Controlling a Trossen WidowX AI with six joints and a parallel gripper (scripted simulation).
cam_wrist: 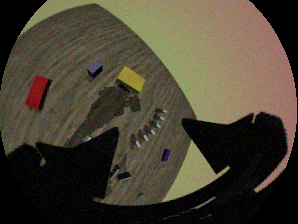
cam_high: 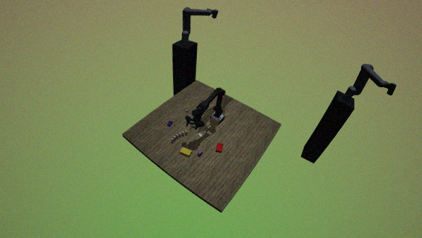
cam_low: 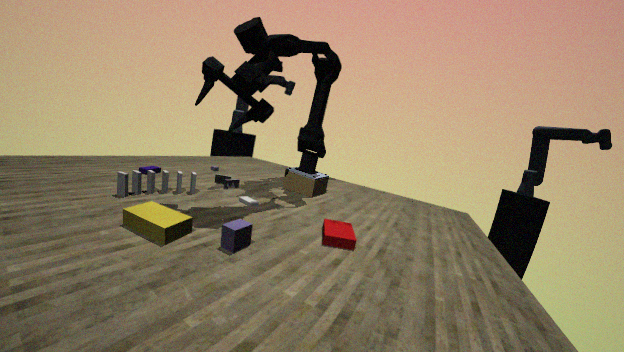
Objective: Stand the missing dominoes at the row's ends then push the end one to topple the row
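Right now my gripper tip is 80 mm short of the lilac cube, 170 mm to the right of it and 170 mm above it. Also, from my gripper tip: dark blue block (50 mm behind, 320 mm to the right, 180 mm below); yellow block (150 mm ahead, 50 mm to the left, 180 mm below); red block (90 mm behind, 290 mm to the left, 180 mm below).
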